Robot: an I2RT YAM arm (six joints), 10 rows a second.
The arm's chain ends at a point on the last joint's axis. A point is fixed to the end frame.
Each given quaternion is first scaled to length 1.
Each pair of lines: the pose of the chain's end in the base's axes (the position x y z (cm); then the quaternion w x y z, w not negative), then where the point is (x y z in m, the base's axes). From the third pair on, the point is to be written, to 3 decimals.
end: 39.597, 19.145, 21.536, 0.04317, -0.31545, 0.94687, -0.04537
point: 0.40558 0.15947 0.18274
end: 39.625, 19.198, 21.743, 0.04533, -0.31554, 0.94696, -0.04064
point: 0.40592 0.16034 0.18449
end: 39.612, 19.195, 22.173, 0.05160, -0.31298, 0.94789, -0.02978
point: 0.406 0.161 0.188
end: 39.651, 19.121, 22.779, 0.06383, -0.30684, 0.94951, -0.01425
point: 0.406 0.162 0.193
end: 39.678, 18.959, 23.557, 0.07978, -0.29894, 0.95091, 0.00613
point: 0.407 0.162 0.200
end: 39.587, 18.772, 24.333, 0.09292, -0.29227, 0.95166, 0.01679
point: 0.406 0.161 0.207
